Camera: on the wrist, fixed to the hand. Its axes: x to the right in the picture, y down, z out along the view.
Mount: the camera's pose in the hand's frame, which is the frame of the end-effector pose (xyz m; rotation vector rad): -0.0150 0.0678 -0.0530 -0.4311 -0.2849 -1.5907
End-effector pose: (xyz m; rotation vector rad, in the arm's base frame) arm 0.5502 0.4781 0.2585 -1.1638 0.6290 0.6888
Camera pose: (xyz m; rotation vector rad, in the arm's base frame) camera 0.4842 0.4415 0.2146 -1.4952 -0.7609 -0.4247
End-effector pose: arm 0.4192 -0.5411 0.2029 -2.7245 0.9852 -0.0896
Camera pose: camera 0.3581 -0.5928 0.2379 2.6696 1.3246 -0.2289
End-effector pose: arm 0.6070 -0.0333 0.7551 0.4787 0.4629 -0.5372
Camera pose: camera 0.6195 0.0521 0.7418 -0.5077 0.6027 -1.9436
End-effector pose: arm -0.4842 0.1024 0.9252 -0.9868 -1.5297 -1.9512
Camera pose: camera -0.4382 0.0322 0.9495 -0.0431 1.2687 1.7122
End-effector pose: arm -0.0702 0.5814 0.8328 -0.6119 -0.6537 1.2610
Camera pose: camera -0.0780 0.5770 0.7459 -0.0898 -1.2746 -0.3119
